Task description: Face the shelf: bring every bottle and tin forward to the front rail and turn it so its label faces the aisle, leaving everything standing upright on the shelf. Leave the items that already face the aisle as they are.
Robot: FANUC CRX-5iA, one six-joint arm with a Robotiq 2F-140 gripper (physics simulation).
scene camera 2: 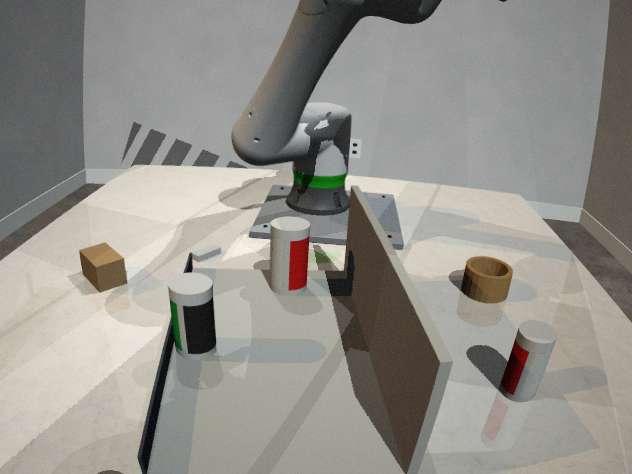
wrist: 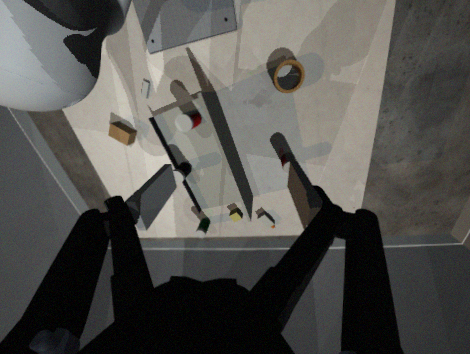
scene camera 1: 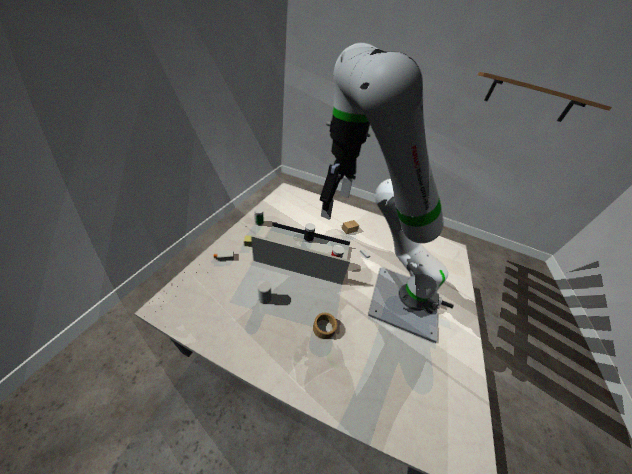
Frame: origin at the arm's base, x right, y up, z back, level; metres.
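Seen in the pictures: gripper, fingertip midpoint: (wrist: 229, 175) (scene camera 1: 335, 206); arm's base at its link origin: (scene camera 2: 317, 204) (scene camera 1: 413, 297).
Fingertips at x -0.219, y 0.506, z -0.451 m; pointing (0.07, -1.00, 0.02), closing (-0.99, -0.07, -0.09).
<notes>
Pixels of each thing's top centre, then the offset from my fingertips to it. "pt": a spot on its surface instead.
- green label at a spot on its surface: (scene camera 2: 191, 321) pt dx +0.312, dy -0.440, dz -0.218 m
- white tin with a red label, top centre: (scene camera 2: 290, 223) (wrist: 183, 123) (scene camera 1: 338, 249) dx +0.224, dy -0.391, dz +0.014 m
- red-and-white tin at its top centre: (scene camera 2: 538, 331) (wrist: 291, 168) (scene camera 1: 264, 286) dx -0.127, dy -0.425, dz -0.199 m
- wooden ring at its top centre: (scene camera 2: 489, 267) (wrist: 289, 76) (scene camera 1: 325, 323) dx -0.130, dy -0.474, dz +0.101 m
- green tin at its top centre: (wrist: 200, 234) (scene camera 1: 258, 210) dx +0.311, dy -0.428, dz -0.531 m
- yellow block at its top centre: (wrist: 235, 217) (scene camera 1: 248, 238) dx +0.130, dy -0.486, dz -0.475 m
- brown block at its top centre: (scene camera 2: 100, 254) (wrist: 118, 134) (scene camera 1: 351, 224) dx +0.569, dy -0.474, dz -0.004 m
My gripper (scene camera 1: 336, 201) (wrist: 229, 175) is open and empty, high above the shelf's rail side. The shelf has a tall back panel (scene camera 1: 301, 260) (scene camera 2: 393, 306) (wrist: 227, 145) and a low dark front rail (scene camera 1: 326, 237) (scene camera 2: 157, 397) (wrist: 162, 140). A tin with a black and green label (scene camera 1: 309, 232) (scene camera 2: 191, 321) (wrist: 183, 171) stands upright against the rail, its green part towards the rail. A white tin with a red label (scene camera 1: 337, 250) (scene camera 2: 289, 255) (wrist: 187, 121) stands upright near the arm-side end, set back from the rail, red towards the panel.
Behind the panel a red-and-white tin (scene camera 1: 264, 293) (scene camera 2: 528, 362) stands on the table near a wooden ring (scene camera 1: 325, 334) (scene camera 2: 487, 288) (wrist: 303, 76). A green tin (scene camera 1: 259, 218) (wrist: 202, 226) and yellow block (scene camera 1: 248, 240) (wrist: 235, 215) are past the far end. A brown block (scene camera 1: 350, 226) (scene camera 2: 102, 266) lies before the rail.
</notes>
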